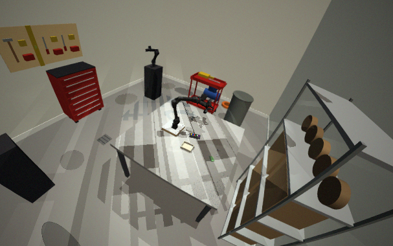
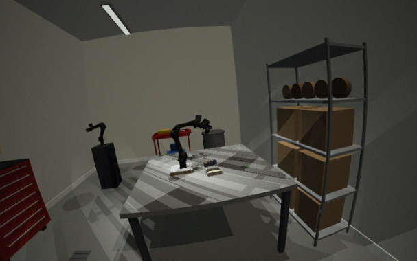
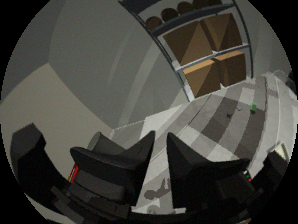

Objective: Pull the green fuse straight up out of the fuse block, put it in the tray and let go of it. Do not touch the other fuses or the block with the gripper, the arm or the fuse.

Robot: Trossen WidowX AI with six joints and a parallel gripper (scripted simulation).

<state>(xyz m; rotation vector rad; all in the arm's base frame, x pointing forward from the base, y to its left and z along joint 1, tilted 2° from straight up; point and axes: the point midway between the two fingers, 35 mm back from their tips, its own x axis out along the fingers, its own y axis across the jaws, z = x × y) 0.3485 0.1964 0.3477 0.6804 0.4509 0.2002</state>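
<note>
My gripper tip is now 340 mm above the green fuse, 190 mm to the left of it and 80 mm past it. Also, from my gripper tip: beige tray (400 mm to the right, 360 mm below, 100 mm behind).
</note>
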